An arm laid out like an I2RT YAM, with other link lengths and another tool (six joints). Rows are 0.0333 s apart.
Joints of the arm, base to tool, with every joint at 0 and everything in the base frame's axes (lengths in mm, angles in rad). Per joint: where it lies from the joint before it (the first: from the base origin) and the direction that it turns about. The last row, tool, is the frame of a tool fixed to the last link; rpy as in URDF.
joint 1: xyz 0 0 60.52 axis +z
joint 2: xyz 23.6 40 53.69 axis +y
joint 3: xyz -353.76 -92.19 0 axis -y
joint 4: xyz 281.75 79.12 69 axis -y
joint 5: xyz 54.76 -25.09 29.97 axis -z
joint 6: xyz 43.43 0 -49.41 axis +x
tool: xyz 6 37 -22 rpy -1.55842 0.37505 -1.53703
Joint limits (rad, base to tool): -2.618..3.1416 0..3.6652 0..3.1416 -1.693..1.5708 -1.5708..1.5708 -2.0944..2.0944
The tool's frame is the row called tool.
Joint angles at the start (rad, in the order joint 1, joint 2, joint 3, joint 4, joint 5, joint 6): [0.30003, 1.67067, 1.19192, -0.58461, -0.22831, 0.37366]
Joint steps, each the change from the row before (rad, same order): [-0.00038, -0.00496, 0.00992, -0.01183, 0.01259, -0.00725]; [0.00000, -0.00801, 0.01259, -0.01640, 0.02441, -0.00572]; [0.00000, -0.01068, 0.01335, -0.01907, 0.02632, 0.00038]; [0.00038, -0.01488, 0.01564, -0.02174, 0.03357, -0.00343]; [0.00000, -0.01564, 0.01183, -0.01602, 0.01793, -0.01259]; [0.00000, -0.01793, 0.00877, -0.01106, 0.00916, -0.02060]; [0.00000, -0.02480, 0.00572, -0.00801, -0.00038, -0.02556]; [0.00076, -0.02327, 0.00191, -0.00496, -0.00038, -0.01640]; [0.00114, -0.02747, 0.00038, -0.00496, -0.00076, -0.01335]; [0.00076, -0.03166, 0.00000, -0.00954, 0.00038, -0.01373]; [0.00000, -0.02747, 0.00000, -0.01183, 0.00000, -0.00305]
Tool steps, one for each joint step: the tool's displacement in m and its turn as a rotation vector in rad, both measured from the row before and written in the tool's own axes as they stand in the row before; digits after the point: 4 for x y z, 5 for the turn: [-0.0012, -0.0010, -0.0035, 0.01066, 0.00732, -0.00794]; [-0.0014, -0.0013, -0.0048, 0.01926, 0.01528, -0.00718]; [-0.0015, -0.0014, -0.0060, 0.02126, 0.01623, -0.00117]; [-0.0015, -0.0014, -0.0080, 0.02861, 0.01898, -0.00595]; [-0.0010, -0.0005, -0.0082, 0.01996, 0.00585, -0.01462]; [-0.0006, 0.0002, -0.0087, 0.01705, -0.00319, -0.02285]; [-0.0005, 0.0013, -0.0112, 0.01618, -0.01449, -0.02843]; [-0.0004, 0.0017, -0.0097, 0.01466, -0.01301, -0.01962]; [-0.0004, 0.0023, -0.0110, 0.01664, -0.01486, -0.01722]; [0.0000, 0.0029, -0.0127, 0.01705, -0.01311, -0.01722]; [0.0001, 0.0025, -0.0111, 0.01242, -0.00915, -0.00509]
